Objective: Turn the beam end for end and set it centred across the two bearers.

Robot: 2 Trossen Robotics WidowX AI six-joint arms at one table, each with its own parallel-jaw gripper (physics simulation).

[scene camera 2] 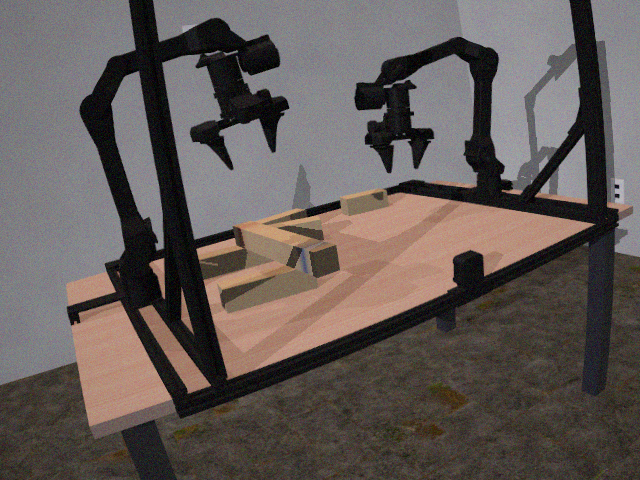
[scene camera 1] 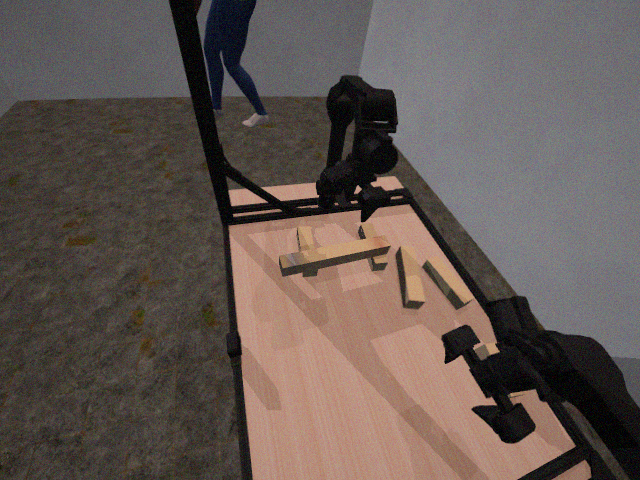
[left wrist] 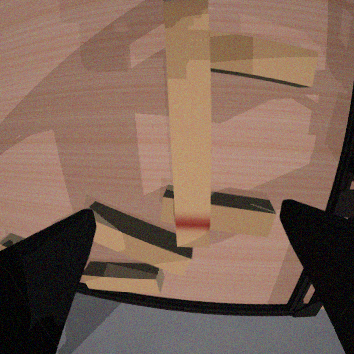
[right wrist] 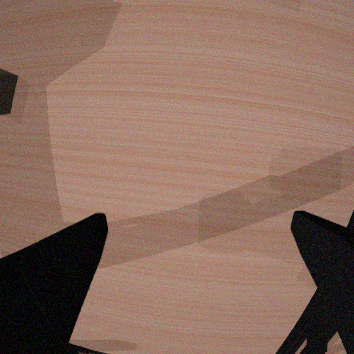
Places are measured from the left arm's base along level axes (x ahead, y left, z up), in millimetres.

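Pixels of known places: left gripper, between the fingertips: (scene camera 2: 253,160) (scene camera 1: 355,211) (left wrist: 188,214); right gripper, between the fingertips: (scene camera 2: 403,170) (scene camera 1: 459,384) (right wrist: 201,222); left arm's base, origin of its link: (scene camera 2: 143,301) (scene camera 1: 325,203); right arm's base, origin of its link: (scene camera 2: 490,195).
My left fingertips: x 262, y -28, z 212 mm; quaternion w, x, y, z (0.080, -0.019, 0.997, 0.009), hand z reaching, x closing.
Ahead of a thing's pixels: the offset from my left fingertips to its top centre.
The beam @(dz -143, dx +11, dy -26 mm) (scene camera 1: 336,254) (scene camera 2: 271,242) (left wrist: 190,140) lies flat across two bearers, the one @(dz -187, dx -54, dy -99 mm) (scene camera 1: 307,238) (scene camera 2: 268,289) (left wrist: 280,65) nearer its blue-banded end and the one @(dz -187, dx -30, dy +123 mm) (scene camera 1: 379,262) (scene camera 2: 222,263) (left wrist: 242,220) nearer its red-banded end. In scene camera 1 the blue end is at the left and sticks out farther past its bearer than the red end does. My left gripper (scene camera 2: 252,159) (left wrist: 188,214) is open and empty, above the beam's red end. My right gripper (scene camera 1: 461,384) (scene camera 2: 403,169) (right wrist: 201,222) is open and empty, well above the table, far from the beam.
Two loose blocks @(dz -181, dx +107, dy +191 mm) (scene camera 1: 410,281) @(dz -187, dx +152, dy +307 mm) (scene camera 1: 447,281) lie side by side to the right of the beam's red end in scene camera 1. Another block @(dz -184, dx +420, dy +295 mm) (scene camera 1: 485,351) (scene camera 2: 364,203) lies near my right gripper. Black rails (scene camera 2: 330,359) edge the table, with a small black box (scene camera 2: 468,268) on one.
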